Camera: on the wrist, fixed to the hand. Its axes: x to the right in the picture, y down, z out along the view.
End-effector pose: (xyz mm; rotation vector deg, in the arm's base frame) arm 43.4 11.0 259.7 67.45 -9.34 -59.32
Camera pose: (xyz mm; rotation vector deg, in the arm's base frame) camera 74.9 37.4 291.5 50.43 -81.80 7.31
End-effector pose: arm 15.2 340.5 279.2 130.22 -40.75 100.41
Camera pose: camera -28.4 315.5 266.0 -69.00 75.89 -52.18
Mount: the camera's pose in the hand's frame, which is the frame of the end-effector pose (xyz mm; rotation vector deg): -14.3 44.3 -23.1 28.21 -23.72 83.93
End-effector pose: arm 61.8 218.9 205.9 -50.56 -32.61 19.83
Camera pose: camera 61.8 223.6 154.1 -34.39 -4.76 111.04
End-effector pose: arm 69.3 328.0 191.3 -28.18 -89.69 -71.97
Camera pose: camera 120.8 327.8 197.9 -72.82 -69.63 20.27
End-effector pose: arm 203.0 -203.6 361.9 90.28 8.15 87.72
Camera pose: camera 158.7 -226.8 376.0 -110.42 51.63 -94.71
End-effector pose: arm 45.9 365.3 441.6 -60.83 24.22 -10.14
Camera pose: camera 20.6 372.9 396.8 -6.06 36.42 66.80
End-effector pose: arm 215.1 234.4 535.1 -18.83 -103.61 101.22
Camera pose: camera 229.7 249.6 487.6 51.54 44.88 -123.76
